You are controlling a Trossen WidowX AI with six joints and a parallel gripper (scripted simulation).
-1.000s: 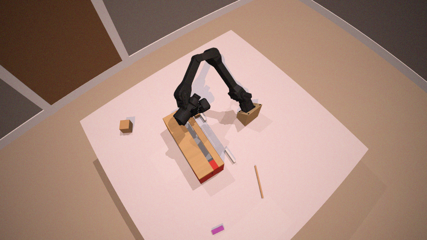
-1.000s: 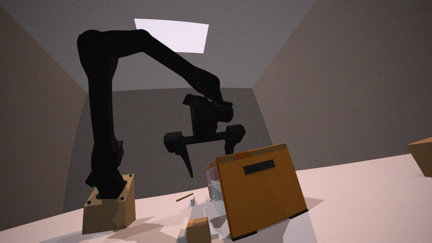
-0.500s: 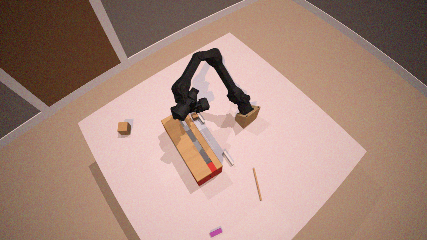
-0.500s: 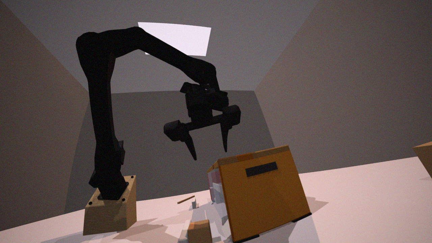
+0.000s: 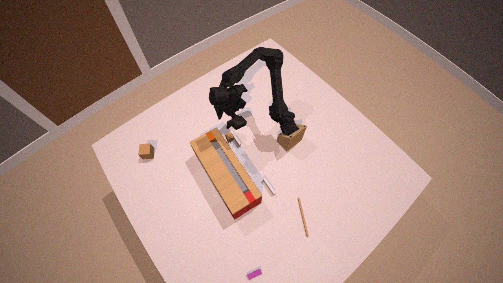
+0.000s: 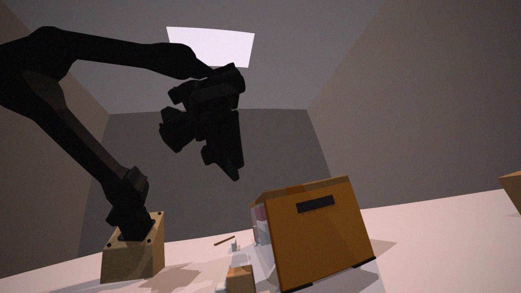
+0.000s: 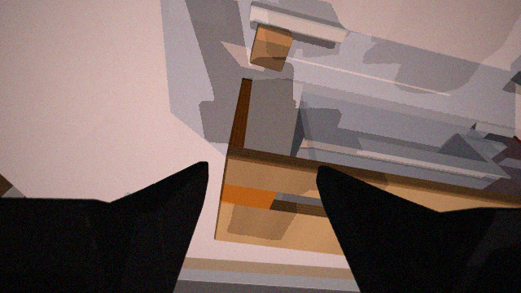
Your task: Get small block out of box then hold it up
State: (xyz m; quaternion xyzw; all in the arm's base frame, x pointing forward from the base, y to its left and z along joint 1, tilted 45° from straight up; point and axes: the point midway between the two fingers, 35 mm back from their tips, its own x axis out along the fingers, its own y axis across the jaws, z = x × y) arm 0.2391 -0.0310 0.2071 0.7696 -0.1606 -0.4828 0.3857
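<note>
My gripper tip is 150 mm above the block and 20 mm past it. The rest, counted from my gripper tip: thin wooden stick (520 mm to the left, 160 mm below, 100 mm behind); wooden box (170 mm to the left, 100 mm below, 60 mm ahead).
</note>
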